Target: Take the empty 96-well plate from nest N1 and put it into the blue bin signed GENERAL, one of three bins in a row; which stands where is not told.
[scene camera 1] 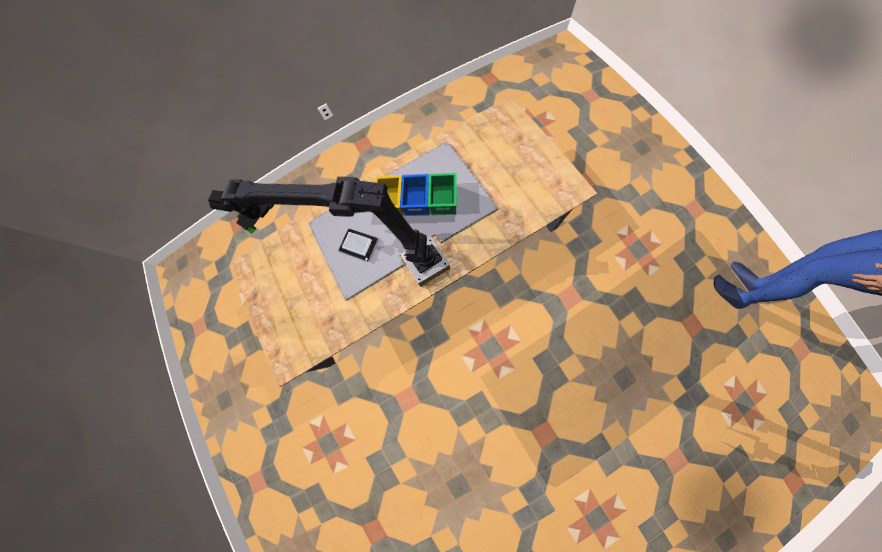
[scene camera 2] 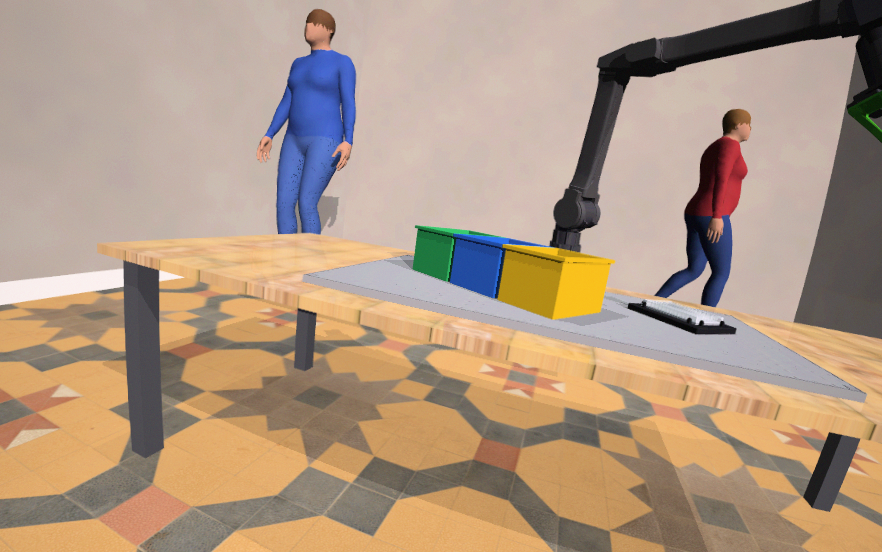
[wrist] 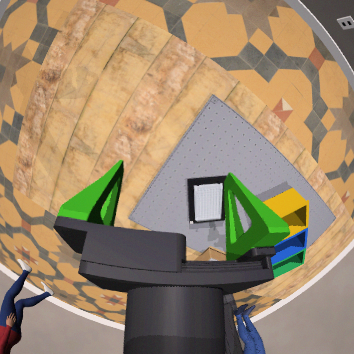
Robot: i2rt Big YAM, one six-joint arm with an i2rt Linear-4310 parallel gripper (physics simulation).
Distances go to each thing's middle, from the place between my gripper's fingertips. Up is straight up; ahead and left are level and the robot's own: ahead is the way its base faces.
I see my gripper 320 mm above the clear 96-well plate (scene camera 2: 676,310), 220 mm to the left of it and 160 mm past it. The rest, counted from my hand: black nest (scene camera 2: 696,329) 330 mm below, 220 mm to the right, 160 mm behind.
